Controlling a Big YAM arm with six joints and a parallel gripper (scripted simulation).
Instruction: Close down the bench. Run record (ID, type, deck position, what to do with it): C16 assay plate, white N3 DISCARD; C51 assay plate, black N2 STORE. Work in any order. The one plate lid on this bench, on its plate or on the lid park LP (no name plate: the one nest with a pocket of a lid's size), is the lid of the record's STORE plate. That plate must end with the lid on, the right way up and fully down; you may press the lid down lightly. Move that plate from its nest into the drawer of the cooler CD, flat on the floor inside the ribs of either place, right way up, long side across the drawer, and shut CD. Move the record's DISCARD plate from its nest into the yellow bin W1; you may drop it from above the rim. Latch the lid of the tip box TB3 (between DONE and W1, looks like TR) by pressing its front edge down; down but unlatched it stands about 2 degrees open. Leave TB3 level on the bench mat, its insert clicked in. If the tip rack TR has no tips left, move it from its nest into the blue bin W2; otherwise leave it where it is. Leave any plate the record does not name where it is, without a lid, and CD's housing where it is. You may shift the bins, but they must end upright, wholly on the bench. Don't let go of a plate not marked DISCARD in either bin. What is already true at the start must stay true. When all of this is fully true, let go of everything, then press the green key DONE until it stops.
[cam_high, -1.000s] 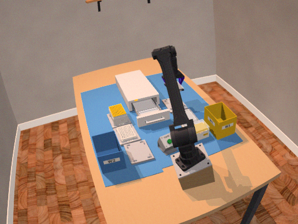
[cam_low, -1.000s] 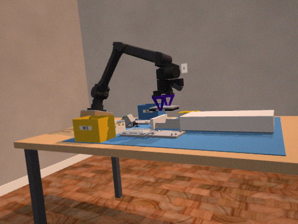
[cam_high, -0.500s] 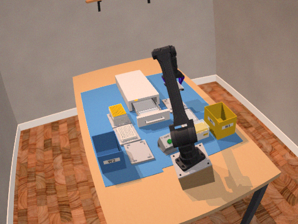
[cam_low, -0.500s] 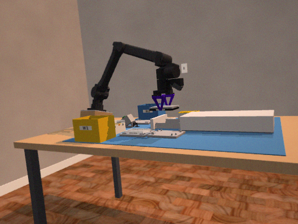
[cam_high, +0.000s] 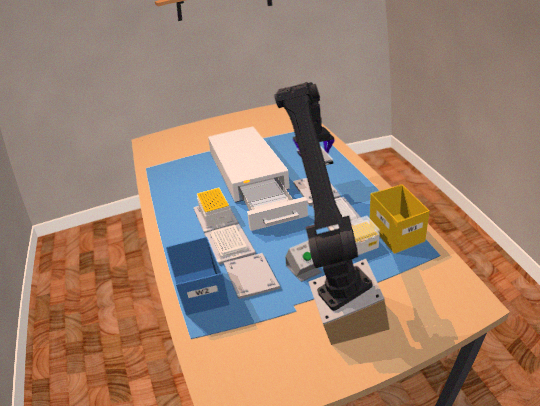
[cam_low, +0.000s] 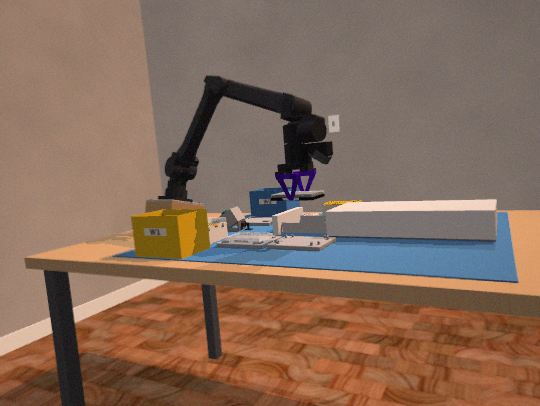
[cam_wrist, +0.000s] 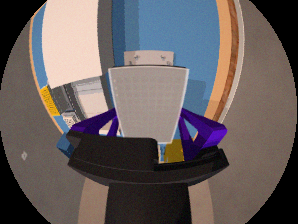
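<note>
The cooler drawer is 19 cm to the left of my hand and 12 cm below it. Also, from my hand: cooler CD (18 cm to the left, 13 cm ahead, 11 cm below); then plate lid (right at my hand); then black plate (right at my hand).
</note>
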